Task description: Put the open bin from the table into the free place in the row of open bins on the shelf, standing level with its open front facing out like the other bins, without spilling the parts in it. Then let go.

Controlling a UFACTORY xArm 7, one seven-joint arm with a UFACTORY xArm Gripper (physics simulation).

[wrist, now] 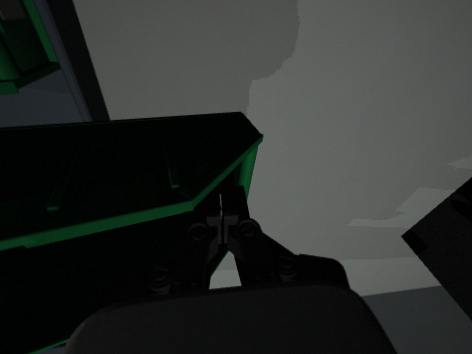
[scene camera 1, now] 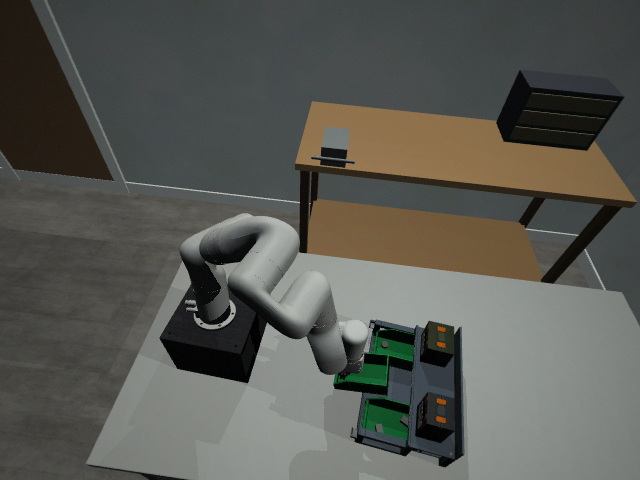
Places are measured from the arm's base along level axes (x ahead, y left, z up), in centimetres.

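Where they show: gripper, fingertip midpoint: [wrist: 219,182] [scene camera 1: 342,375]; arm's base at its link origin: [scene camera 1: 215,314].
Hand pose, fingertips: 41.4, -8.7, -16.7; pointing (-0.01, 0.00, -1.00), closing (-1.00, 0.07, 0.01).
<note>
Each offset is from my fingertips to the top centre of the thing, as dx, dy, dz. "spot": to the spot under its first point.
The green open bin {spot: +8.0, +1.0, -1.1} [scene camera 1: 366,375] [wrist: 147,214] sits at the middle place of the grey shelf unit [scene camera 1: 459,390], sticking out to the left of the row. Two other green bins, one behind [scene camera 1: 395,344] and one in front {spot: +14.1, -10.4, -2.9} [scene camera 1: 385,415], sit further in. In the wrist view my gripper [wrist: 219,182] is shut, with its fingertips against the bin's side wall just under the green rim near its corner. In the scene view my gripper is hidden behind the wrist [scene camera 1: 353,340].
Two dark boxes with orange labels {+28.7, +8.2, +16.1} [scene camera 1: 439,339] {spot: +23.4, -15.6, +18.4} [scene camera 1: 437,414] stand on the shelf unit's right side. The black robot base [scene camera 1: 209,339] is at the left. A wooden table [scene camera 1: 442,148] behind carries a small grey box [scene camera 1: 335,143] and a black cabinet [scene camera 1: 532,110].
</note>
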